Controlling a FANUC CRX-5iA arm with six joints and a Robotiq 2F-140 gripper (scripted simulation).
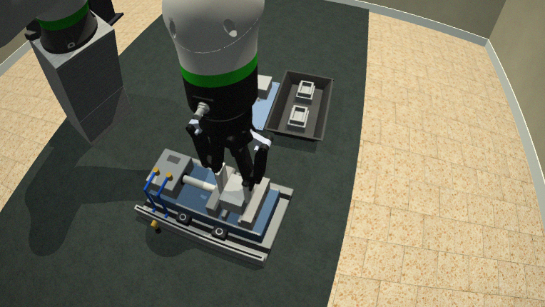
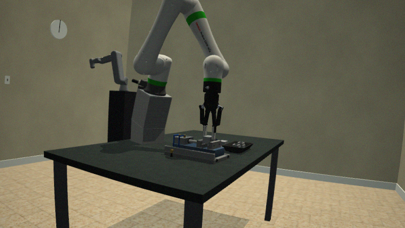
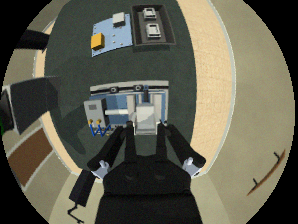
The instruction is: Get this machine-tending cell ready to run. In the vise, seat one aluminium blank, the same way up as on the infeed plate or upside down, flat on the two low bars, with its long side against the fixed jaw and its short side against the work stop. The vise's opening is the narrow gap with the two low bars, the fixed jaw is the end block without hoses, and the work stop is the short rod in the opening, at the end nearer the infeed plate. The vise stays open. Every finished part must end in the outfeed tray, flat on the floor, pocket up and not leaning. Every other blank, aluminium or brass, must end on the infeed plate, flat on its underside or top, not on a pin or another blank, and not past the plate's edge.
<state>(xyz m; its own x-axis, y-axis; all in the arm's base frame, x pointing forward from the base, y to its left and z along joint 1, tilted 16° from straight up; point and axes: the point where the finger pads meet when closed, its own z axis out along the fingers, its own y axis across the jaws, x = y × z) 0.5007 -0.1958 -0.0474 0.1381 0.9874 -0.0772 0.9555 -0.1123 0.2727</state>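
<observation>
Right now the aluminium blank is 4 cm below my hand. From my hand the other things lie so: vise (10 cm below, 6 cm behind, 2 cm to the left); blue work stop (8 cm below, 7 cm to the left, 1 cm ahead); hose block (16 cm behind, 6 cm below, 3 cm to the left).
</observation>
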